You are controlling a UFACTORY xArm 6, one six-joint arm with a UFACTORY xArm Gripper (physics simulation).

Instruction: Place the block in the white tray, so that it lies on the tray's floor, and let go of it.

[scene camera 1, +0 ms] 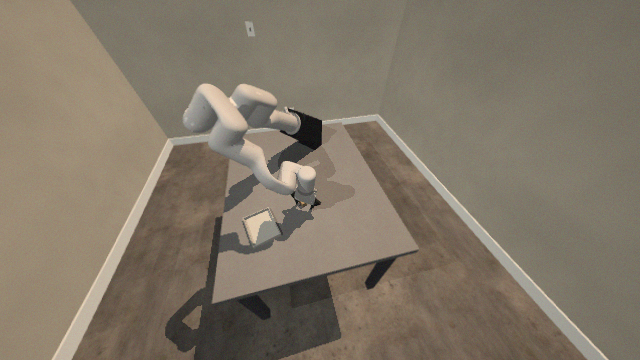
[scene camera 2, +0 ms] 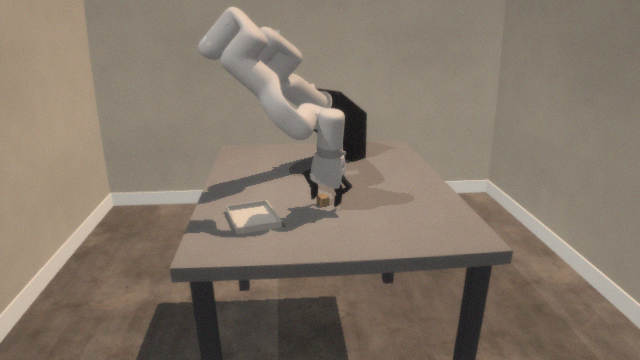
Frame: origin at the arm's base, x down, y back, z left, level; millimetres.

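Seen in the pictures: gripper, fingertip midpoint: [scene camera 1: 304,204] [scene camera 2: 325,201]; arm's base at its link origin: [scene camera 1: 292,123].
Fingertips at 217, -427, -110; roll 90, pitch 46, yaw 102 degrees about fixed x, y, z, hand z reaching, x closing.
Note:
Pixels of each thing's top centre, then the offset from my fingertips to it, as dx, dy, dz. Level surfaces: height alone.
- small orange-brown block at its top centre: [scene camera 2: 322,195] [scene camera 1: 302,200] -9, +23, -2
- white tray at its top centre: [scene camera 2: 252,213] [scene camera 1: 261,225] +1, -21, -233
- grey table at its surface level: dx +20
A small orange-brown block [scene camera 1: 302,204] [scene camera 2: 323,200] stands on the table, to the right of the white tray. My gripper [scene camera 1: 306,204] [scene camera 2: 326,201] points down over the block, with its black fingers low at the table on either side of it. The fingers are open; in the scene camera 2 view a gap shows between the block and the right finger. In the scene camera 1 view the gripper partly hides the block. The white tray [scene camera 1: 256,224] [scene camera 2: 257,229] lies on the left part of the table, and no block shows inside it.
The grey table [scene camera 1: 345,240] [scene camera 2: 400,230] carries the tray and the block. The tray's low walls rise between its floor and the block. A black box-like mount [scene camera 1: 311,132] [scene camera 2: 356,130] stands at the back of the table behind the arm. Arm shadows fall across the table and tray.

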